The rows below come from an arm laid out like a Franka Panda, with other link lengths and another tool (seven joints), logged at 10 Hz.
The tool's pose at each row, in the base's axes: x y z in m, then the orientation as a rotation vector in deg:
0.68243, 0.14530, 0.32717, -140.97, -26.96, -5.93
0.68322, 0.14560, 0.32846, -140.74, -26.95, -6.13
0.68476, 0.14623, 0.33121, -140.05, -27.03, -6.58
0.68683, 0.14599, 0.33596, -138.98, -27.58, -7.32
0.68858, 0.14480, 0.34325, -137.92, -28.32, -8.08
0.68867, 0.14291, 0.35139, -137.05, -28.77, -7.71
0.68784, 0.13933, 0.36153, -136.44, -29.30, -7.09
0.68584, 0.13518, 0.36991, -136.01, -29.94, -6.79
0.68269, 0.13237, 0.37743, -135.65, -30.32, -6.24
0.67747, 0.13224, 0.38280, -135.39, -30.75, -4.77
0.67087, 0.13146, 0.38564, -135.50, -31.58, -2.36
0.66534, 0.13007, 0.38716, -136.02, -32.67, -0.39
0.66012, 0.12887, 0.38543, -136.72, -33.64, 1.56
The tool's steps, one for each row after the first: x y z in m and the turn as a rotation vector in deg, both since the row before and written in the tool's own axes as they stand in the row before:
0.00107, -0.00067, -0.00089, 0.19, 0.18, -0.06
0.00215, -0.00148, -0.00188, 0.59, 0.41, -0.24
0.00278, -0.00182, -0.00398, 0.85, 0.56, -0.69
0.00279, -0.00277, -0.00649, 0.81, 0.52, -0.83
0.00133, -0.00347, -0.00748, 0.86, -0.22, -0.32
0.00039, -0.00397, -0.01002, 0.65, -0.47, -0.28
-0.00133, -0.00307, -0.00896, 0.40, -0.32, -0.43
-0.00215, -0.00399, -0.00734, 0.41, -0.43, -0.17
-0.00363, -0.00535, -0.00378, 0.47, -1.11, 0.06
-0.00572, -0.00391, -0.00207, 0.21, -1.96, 0.08
-0.00528, -0.00224, -0.00138, -0.33, -1.80, -0.16
-0.00546, -0.00022, 0.00133, -0.51, -1.78, -0.05

